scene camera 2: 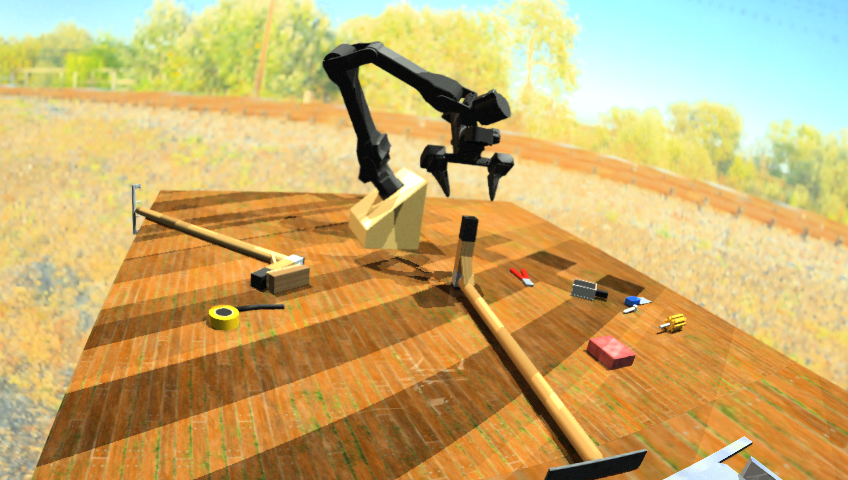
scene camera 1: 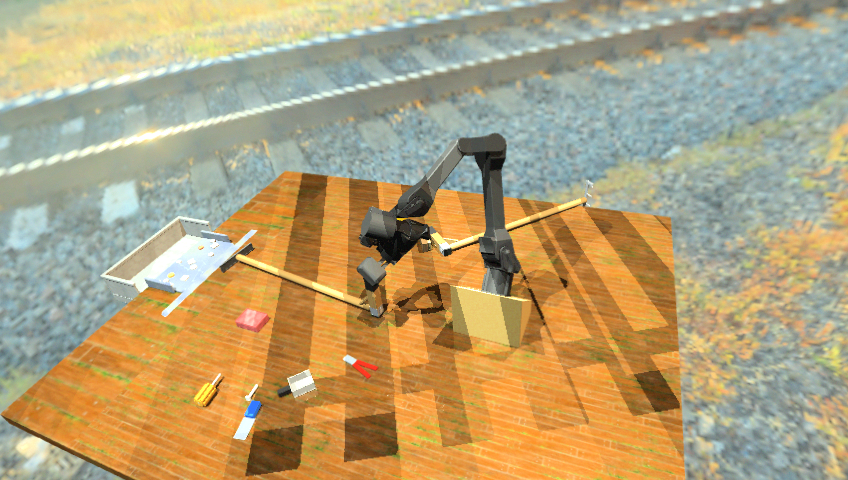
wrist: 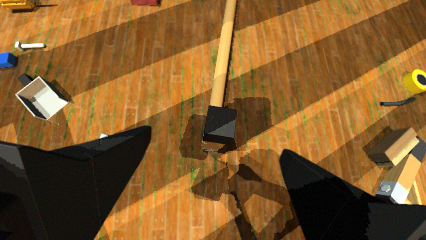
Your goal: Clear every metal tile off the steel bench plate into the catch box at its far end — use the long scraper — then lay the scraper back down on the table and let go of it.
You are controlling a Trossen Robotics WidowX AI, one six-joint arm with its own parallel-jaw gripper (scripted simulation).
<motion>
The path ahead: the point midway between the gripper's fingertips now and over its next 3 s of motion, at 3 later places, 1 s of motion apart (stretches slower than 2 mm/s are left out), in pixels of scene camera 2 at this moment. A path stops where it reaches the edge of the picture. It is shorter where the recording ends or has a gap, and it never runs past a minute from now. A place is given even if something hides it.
My gripper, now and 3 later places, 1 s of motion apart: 470, 198; 469, 224; 469, 247; 482, 248
</motion>
